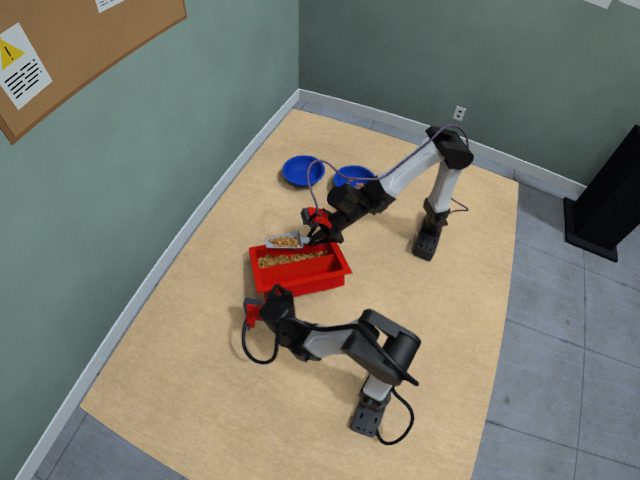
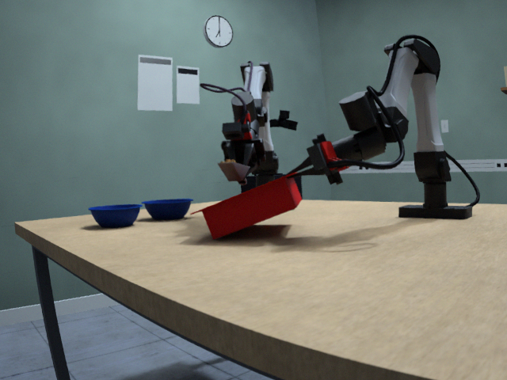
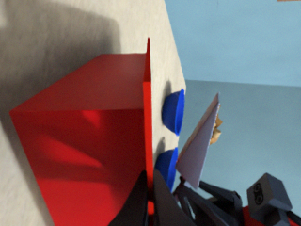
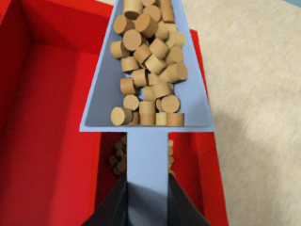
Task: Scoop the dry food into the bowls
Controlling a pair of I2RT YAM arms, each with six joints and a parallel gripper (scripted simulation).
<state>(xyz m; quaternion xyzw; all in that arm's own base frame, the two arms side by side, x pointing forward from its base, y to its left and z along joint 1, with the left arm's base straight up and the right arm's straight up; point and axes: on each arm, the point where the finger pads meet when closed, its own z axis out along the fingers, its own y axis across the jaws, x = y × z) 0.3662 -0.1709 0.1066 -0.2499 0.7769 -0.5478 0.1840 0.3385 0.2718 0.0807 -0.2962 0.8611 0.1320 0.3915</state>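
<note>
My right gripper is now 4 cm short of the grey scoop, 3 cm to the right of it and 1 cm below it. The rest, counted from my right hand: red box: 6 cm to the left, 5 cm below, 1 cm ahead.
</note>
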